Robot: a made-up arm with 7 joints.
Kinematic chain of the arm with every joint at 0, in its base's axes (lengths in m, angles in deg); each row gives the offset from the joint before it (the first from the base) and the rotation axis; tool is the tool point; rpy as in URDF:
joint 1: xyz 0 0 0.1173 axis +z
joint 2: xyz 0 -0.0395 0.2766 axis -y
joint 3: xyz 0 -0.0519 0.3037 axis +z
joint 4: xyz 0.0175 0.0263 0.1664 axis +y
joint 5: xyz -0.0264 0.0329 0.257 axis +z
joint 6: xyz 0 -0.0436 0.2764 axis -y
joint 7: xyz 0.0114 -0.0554 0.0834 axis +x
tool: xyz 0 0 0 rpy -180 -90 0
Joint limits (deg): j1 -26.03..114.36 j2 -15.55..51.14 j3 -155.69..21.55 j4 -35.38..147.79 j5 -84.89..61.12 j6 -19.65..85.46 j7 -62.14..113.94
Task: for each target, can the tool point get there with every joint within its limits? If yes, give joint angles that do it. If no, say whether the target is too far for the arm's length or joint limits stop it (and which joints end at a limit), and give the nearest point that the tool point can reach.
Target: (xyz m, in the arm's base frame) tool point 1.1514 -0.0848 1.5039
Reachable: no: too far | nearest point 0.6956 -0.0512 1.1964 | short by 0.551 m
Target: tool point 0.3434 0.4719 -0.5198
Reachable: no: joint limits stop it (at a limit: joint 2, joint 5) | nearest point 0.2069 0.2843 0.2481 | short by 0.802 m
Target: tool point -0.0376 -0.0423 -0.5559
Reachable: no: joint limits stop it (at a limit: joint 2, joint 3, joint 4) | nearest point -0.1844 -0.2074 0.0966 | short by 0.689 m
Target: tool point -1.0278 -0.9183 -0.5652
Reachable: no: too far | nearest point -0.5836 -0.5214 0.2037 | short by 0.973 m
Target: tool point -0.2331 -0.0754 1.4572
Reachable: yes | joints 4.89 13.06 -134.03 3.80 -27.05 22.04 25.77
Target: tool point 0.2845 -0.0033 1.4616
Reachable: yes | joints 81.38 -8.23 -124.30 29.67 -52.42 20.27 36.76
